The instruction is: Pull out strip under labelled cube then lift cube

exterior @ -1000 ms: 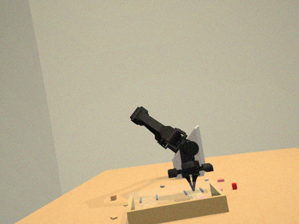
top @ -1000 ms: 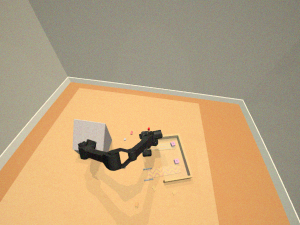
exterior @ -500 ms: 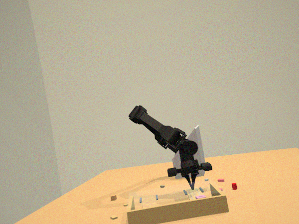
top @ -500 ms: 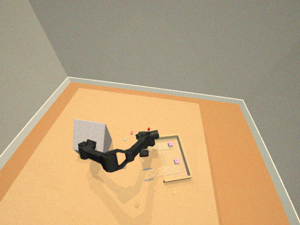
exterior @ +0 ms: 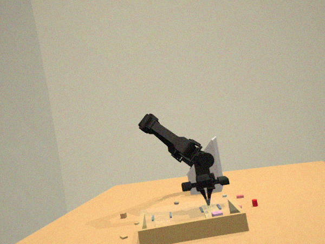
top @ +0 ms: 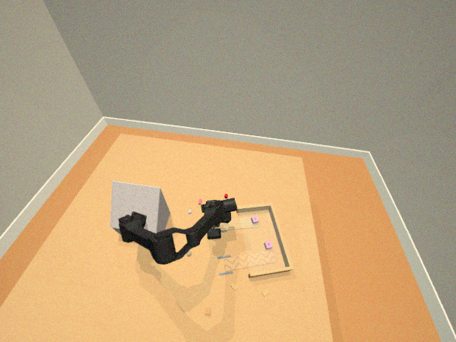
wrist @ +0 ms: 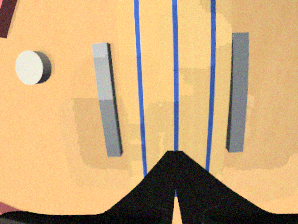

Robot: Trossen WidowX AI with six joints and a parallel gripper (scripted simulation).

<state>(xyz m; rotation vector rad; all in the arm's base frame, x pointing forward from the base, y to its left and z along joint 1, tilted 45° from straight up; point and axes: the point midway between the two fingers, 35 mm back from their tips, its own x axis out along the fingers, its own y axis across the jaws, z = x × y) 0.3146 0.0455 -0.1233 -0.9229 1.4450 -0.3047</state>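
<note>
Now: the strip 9 cm ahead of my gripper tip and 4 cm to the left of it.
</note>
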